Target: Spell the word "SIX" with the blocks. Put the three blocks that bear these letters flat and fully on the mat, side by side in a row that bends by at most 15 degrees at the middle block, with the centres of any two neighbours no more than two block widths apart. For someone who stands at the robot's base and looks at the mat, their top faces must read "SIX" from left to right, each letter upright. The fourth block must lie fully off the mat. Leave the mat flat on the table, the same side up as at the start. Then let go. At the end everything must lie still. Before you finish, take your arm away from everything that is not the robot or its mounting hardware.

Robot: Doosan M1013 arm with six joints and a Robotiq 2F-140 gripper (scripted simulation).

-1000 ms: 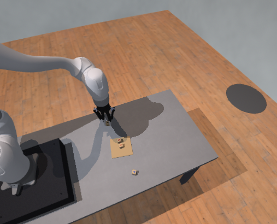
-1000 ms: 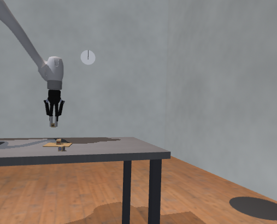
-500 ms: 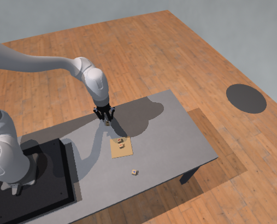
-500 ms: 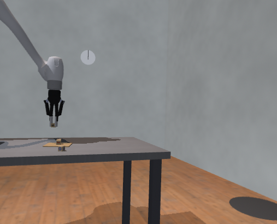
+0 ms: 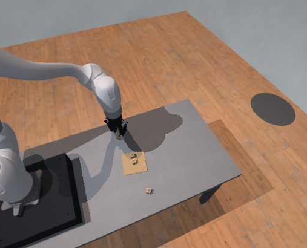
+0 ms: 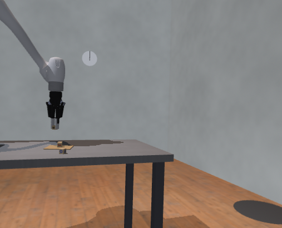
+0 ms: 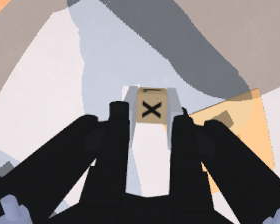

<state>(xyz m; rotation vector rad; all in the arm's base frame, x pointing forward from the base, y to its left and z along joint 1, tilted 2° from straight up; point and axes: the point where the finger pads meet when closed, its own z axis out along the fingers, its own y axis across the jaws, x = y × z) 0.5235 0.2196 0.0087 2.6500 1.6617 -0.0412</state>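
Now: hand 60 mm short of the tan mat, 130 mm to the left of it and 130 mm above it. From my hand the other things lie so: block 20 mm below.
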